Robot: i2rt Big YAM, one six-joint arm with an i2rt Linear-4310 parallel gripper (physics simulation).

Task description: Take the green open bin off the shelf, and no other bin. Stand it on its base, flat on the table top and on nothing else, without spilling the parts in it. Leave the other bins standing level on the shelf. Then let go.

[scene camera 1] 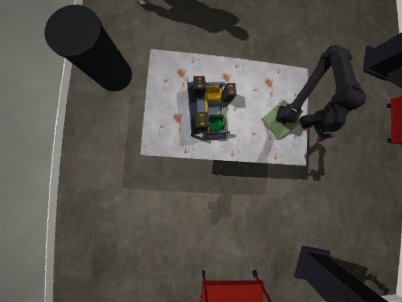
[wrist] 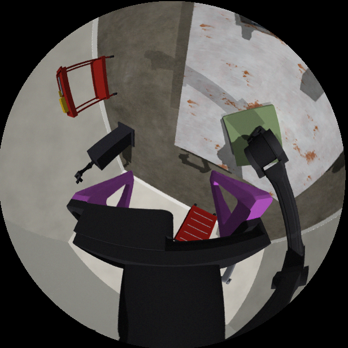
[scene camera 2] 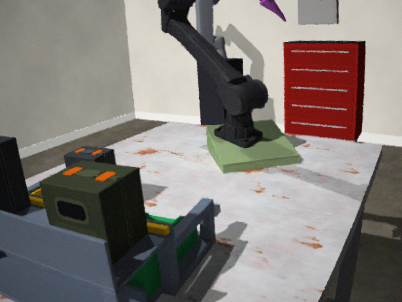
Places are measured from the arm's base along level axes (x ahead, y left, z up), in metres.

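Where they show: gripper, between the fingertips: (scene camera 1: 314,134) (scene camera 2: 303,10); arm's base, origin of its link: (scene camera 1: 282,114) (scene camera 2: 238,136).
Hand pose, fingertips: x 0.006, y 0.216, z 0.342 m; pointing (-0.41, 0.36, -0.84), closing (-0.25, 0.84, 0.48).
Each offset is from my fingertips to the top centre of the thing. "pt": to the spot under its first point. Level surfaces: height alone.
The green open bin {dz -0.318, dx +0.503, dy +0.001 m} (scene camera 1: 217,122) (scene camera 2: 187,243) sits in the shelf {pt dz -0.297, dx +0.677, dy -0.019 m} (scene camera 1: 191,112) (scene camera 2: 50,252), at the end nearer the bottom of the overhead view; its contents are too small to tell. In scene camera 2 the shelf's rail and end frame partly hide it. A yellow bin {dz -0.318, dx +0.579, dy -0.209 m} (scene camera 1: 214,93) sits at the shelf's other end, with a greyish area between the two bins. My gripper (scene camera 1: 326,136) (wrist: 171,174) is open and empty, off the table's right edge beside the arm's base, far from the shelf. One purple finger shows at the top of scene camera 2.
An olive case {dz -0.200, dx +0.594, dy +0.035 m} (scene camera 1: 201,120) (scene camera 2: 90,200) and a dark case {dz -0.175, dx +0.668, dy -0.184 m} (scene camera 1: 199,82) stand on top of the shelf. A smaller dark case {dz -0.267, dx +0.447, dy -0.254 m} (scene camera 1: 230,91) (scene camera 2: 90,156) stands before the yellow bin. The arm rises from a pale green block (scene camera 1: 277,132) (scene camera 2: 260,160) (wrist: 250,117) on the table {dz -0.399 m} (scene camera 1: 165,145).
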